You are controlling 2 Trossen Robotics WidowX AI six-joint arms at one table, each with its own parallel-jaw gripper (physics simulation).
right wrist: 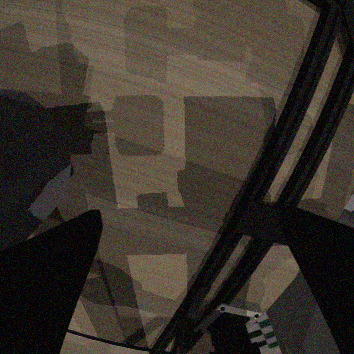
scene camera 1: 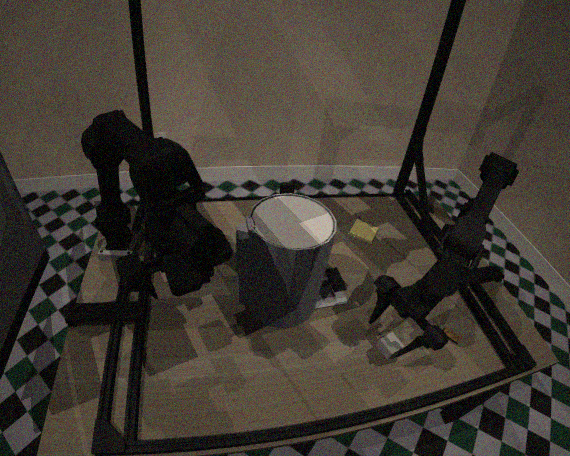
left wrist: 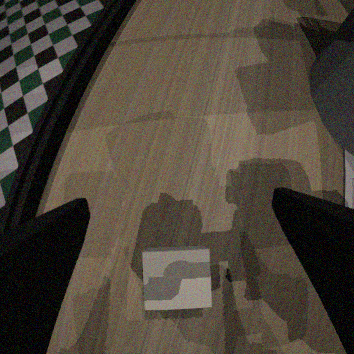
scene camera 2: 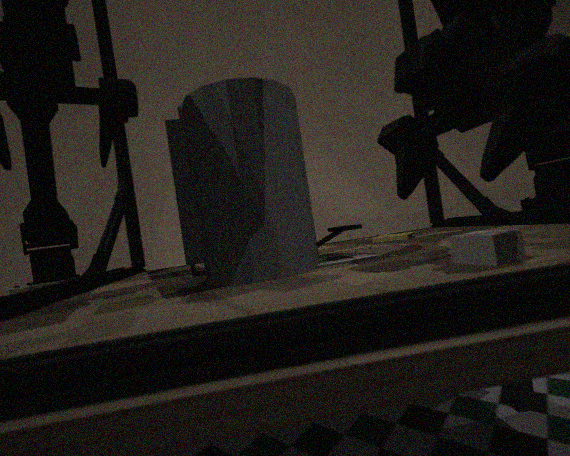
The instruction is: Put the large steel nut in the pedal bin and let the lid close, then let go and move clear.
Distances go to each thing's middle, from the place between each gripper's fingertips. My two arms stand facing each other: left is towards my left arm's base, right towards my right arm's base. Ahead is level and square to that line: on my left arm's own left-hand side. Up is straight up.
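You'd find my right hand 21 cm to the right of the pale round lid (scene camera 1: 288,221), 10 cm past it and 7 cm below it.
Taken from my left hand, the pale round lid is 17 cm behind, 19 cm to the right and 16 cm above.
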